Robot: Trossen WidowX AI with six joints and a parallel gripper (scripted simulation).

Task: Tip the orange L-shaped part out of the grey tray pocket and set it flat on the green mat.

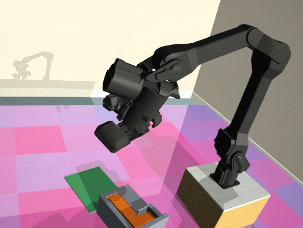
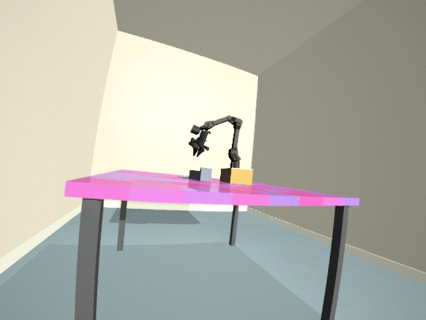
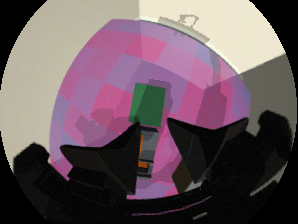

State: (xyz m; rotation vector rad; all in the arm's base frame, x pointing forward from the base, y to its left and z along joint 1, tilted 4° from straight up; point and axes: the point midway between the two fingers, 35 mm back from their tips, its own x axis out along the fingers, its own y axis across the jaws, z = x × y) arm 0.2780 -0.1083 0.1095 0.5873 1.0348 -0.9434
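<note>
Right now my gripper tip is 12 cm to the right of the orange L-shaped part, 12 cm above it and 2 cm past it. From my gripper tip the other things lie so: green mat 18 cm below, 4 cm to the right, 2 cm ahead.
</note>
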